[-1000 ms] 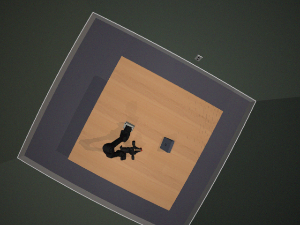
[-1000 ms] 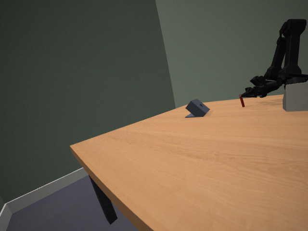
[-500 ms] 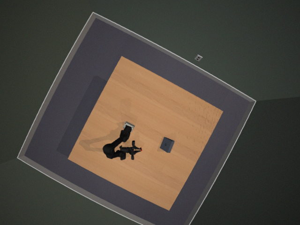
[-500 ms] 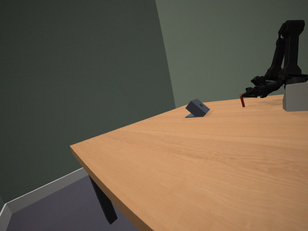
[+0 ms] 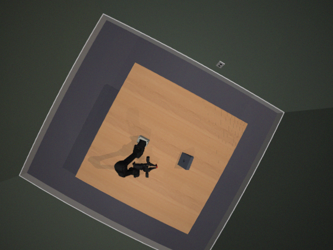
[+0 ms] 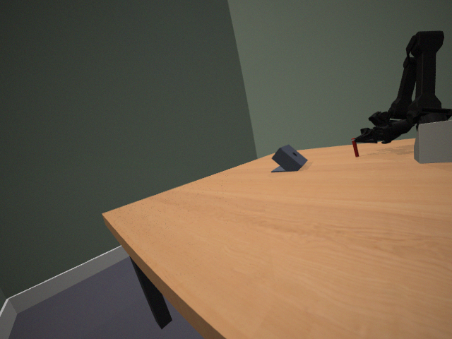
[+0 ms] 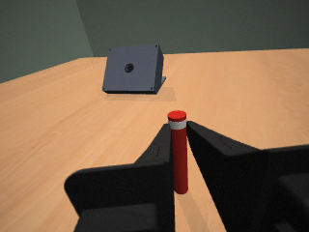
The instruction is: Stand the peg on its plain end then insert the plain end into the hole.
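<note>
My gripper tip is now 10 mm above the red peg. From my gripper tip the other things lie so: dark sloped panel: 250 mm ahead, 130 mm to the left, 30 mm below.
</note>
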